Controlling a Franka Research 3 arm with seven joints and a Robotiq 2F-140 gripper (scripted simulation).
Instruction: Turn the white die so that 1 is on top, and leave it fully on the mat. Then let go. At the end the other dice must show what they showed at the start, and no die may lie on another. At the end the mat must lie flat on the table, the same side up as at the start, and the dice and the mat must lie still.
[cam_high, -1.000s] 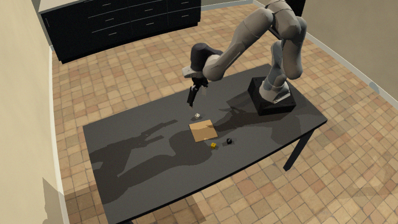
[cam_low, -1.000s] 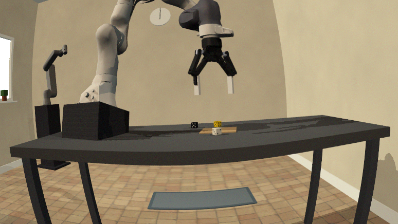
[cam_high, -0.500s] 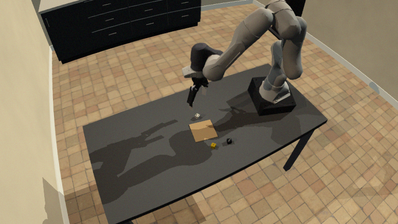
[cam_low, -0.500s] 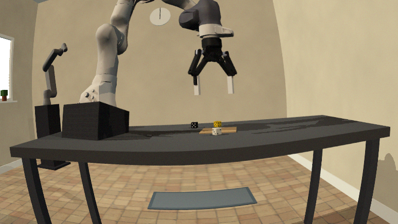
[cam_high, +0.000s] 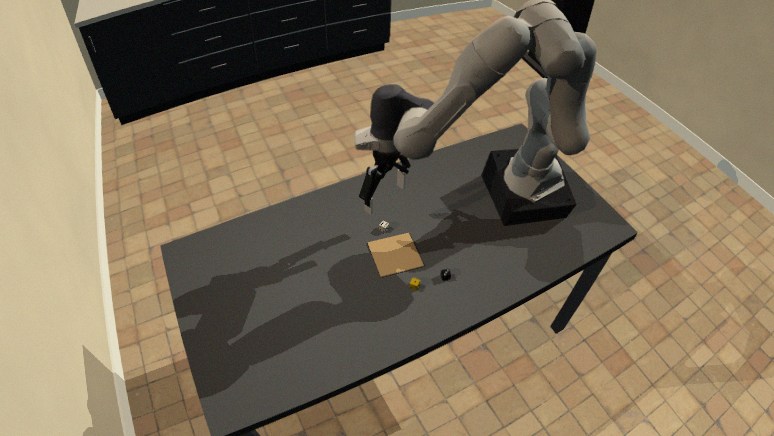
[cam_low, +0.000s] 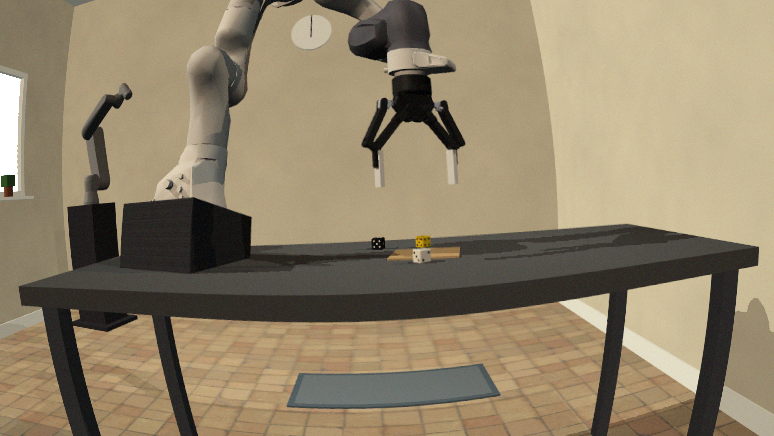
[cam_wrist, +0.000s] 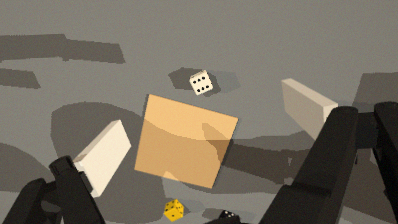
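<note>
My hand is 14 cm above the white die. The rest, counted from my hand: tan mat (15 cm below, 11 cm to the left); then yellow die (24 cm to the left, 14 cm below, 2 cm behind); then black die (24 cm to the left, 14 cm below, 12 cm behind).
</note>
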